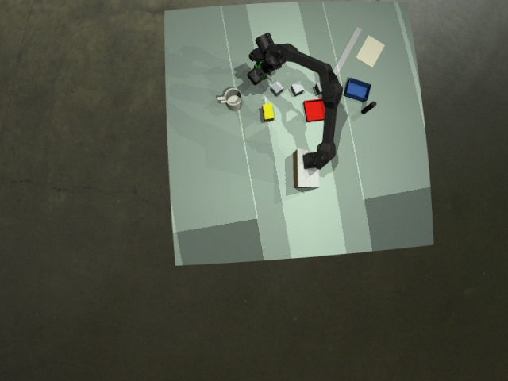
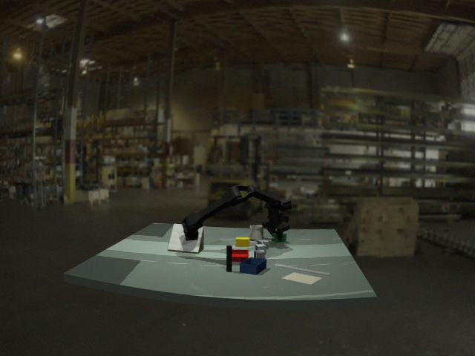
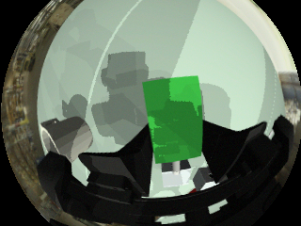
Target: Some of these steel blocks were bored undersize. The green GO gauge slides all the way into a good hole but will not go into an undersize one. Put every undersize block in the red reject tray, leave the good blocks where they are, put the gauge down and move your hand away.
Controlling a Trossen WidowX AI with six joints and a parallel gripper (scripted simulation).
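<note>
Right now the green GO gauge is 20 mm behind my gripper tip, 10 mm to the right of it and 10 mm above it. The rest, counted from my gripper tip: steel block 150 mm to the right, 100 mm behind, 20 mm below; yellow block 170 mm behind, 20 mm below, 10 mm to the left; mug 170 mm to the left, 120 mm behind.
</note>
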